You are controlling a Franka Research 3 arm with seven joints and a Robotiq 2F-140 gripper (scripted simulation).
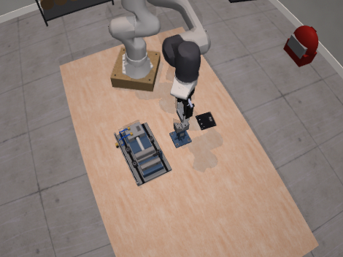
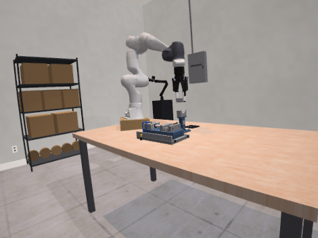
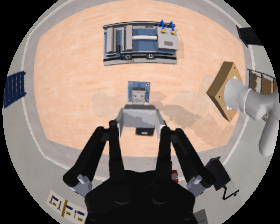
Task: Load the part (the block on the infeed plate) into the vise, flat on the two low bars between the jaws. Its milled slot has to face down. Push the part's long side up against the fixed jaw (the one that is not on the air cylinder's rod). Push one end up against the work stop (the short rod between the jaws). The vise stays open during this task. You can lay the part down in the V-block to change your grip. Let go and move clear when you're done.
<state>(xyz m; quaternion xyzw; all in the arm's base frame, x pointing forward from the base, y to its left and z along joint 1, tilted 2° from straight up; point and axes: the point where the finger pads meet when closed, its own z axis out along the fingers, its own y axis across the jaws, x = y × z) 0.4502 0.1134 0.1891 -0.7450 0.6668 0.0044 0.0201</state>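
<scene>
The part lies 30 mm below my hand. From my hand the other things lie so: vise 30 mm ahead, 220 mm to the right, 220 mm below; black infeed plate 50 mm behind, 160 mm to the left, 260 mm below.
</scene>
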